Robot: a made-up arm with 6 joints. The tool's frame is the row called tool.
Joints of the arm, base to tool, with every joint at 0 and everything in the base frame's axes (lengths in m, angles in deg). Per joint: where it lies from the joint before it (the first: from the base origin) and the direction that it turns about. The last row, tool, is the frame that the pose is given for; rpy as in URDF.
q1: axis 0 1 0 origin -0.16 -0.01 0.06
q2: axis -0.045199 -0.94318 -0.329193 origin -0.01 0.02 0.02
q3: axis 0 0 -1 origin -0.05 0.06 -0.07
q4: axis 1 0 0 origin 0.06 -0.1 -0.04
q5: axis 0 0 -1 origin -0.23 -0.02 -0.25
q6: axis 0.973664 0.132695 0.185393 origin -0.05 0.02 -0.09
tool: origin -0.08 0.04 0.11 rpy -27 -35.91 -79.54
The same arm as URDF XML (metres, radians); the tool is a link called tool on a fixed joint. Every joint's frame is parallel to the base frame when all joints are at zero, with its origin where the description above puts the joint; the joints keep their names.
<robot name="arm">
  <link name="base"/>
  <link name="link1"/>
  <link name="link2"/>
  <link name="link3"/>
  <link name="link4"/>
  <link name="link5"/>
  <link name="link6"/>
  <link name="tool"/>
  <joint name="q1" type="continuous">
    <parent link="base"/>
    <child link="link1"/>
    <origin xyz="-0.16 -0.01 0.06" rpy="0 0 0"/>
    <axis xyz="0 1 0"/>
  </joint>
  <joint name="q2" type="continuous">
    <parent link="link1"/>
    <child link="link2"/>
    <origin xyz="-0.01 0.02 0.02" rpy="0 0 0"/>
    <axis xyz="-0.045199 -0.94318 -0.329193"/>
  </joint>
  <joint name="q3" type="continuous">
    <parent link="link2"/>
    <child link="link3"/>
    <origin xyz="-0.05 0.06 -0.07" rpy="0 0 0"/>
    <axis xyz="0 0 -1"/>
  </joint>
  <joint name="q4" type="continuous">
    <parent link="link3"/>
    <child link="link4"/>
    <origin xyz="0.06 -0.1 -0.04" rpy="0 0 0"/>
    <axis xyz="1 0 0"/>
  </joint>
  <joint name="q5" type="continuous">
    <parent link="link4"/>
    <child link="link5"/>
    <origin xyz="-0.23 -0.02 -0.25" rpy="0 0 0"/>
    <axis xyz="0 0 -1"/>
  </joint>
  <joint name="q6" type="continuous">
    <parent link="link5"/>
    <child link="link6"/>
    <origin xyz="-0.05 0.02 -0.09" rpy="0 0 0"/>
    <axis xyz="0.973664 0.132695 0.185393"/>
  </joint>
  <joint name="tool_joint" type="fixed">
    <parent link="link6"/>
    <child link="tool"/>
    <origin xyz="-0.08 0.04 0.11" rpy="-0.4712 -0.6267 -1.3882"/>
  </joint>
</robot>

